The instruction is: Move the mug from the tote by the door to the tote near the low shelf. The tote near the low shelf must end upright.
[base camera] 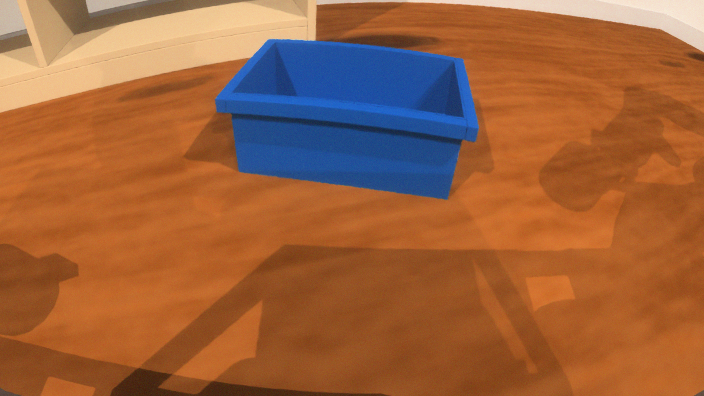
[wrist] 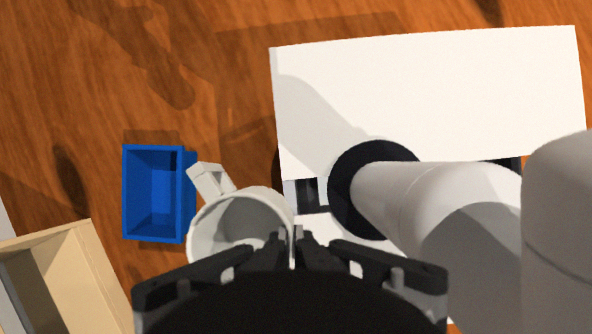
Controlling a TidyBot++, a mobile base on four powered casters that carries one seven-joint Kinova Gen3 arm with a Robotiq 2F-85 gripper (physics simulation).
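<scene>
A white mug hangs at my gripper in the wrist view, its open top facing the camera and its handle pointing up and left. My gripper is shut on the mug's right wall, with the thin rim between the fingertips. A blue tote stands upright on the floor near the low shelf, and the part of its inside that shows holds no object. In the wrist view the tote is left of the mug and lower down. The tote by the door does not show in these views.
The light wood low shelf stands behind and left of the tote in the base view. A white wall runs along the back. My white base top and arm fill the right of the wrist view.
</scene>
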